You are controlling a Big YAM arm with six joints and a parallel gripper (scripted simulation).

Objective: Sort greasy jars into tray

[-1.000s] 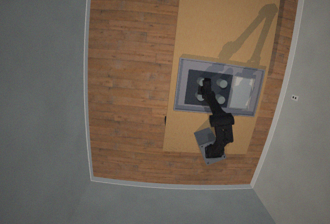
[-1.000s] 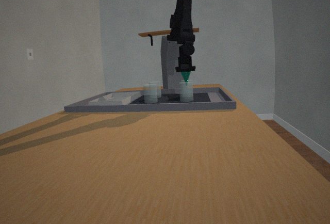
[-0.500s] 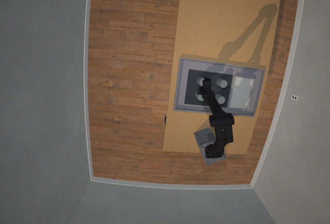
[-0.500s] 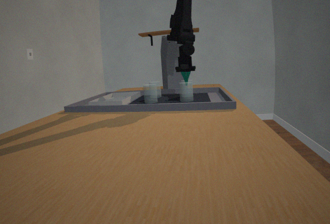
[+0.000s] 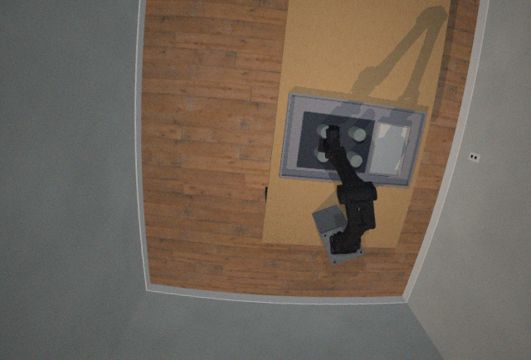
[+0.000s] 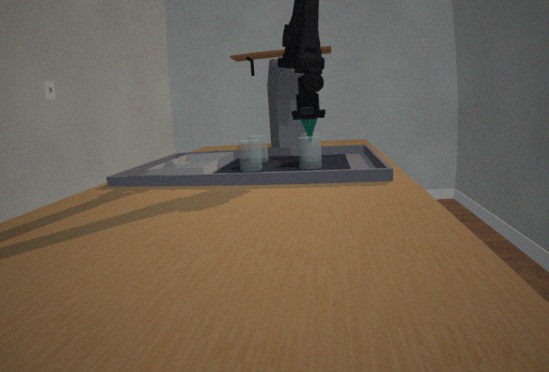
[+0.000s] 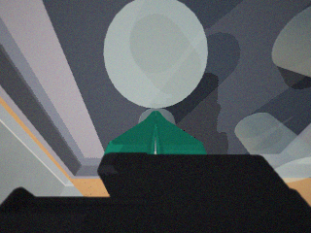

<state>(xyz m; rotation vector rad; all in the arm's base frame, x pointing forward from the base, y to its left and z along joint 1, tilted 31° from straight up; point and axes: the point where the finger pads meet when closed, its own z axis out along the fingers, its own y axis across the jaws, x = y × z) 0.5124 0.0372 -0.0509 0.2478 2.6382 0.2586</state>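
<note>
My hand is 2 cm past the rimmed steel table top, 19 cm to the left of it and 8 cm above it. From my hand the other things lie so: pale tray (7 cm behind, 40 cm to the right, 7 cm below); then dark drying mat (2 cm behind, 9 cm to the right, 8 cm below).
</note>
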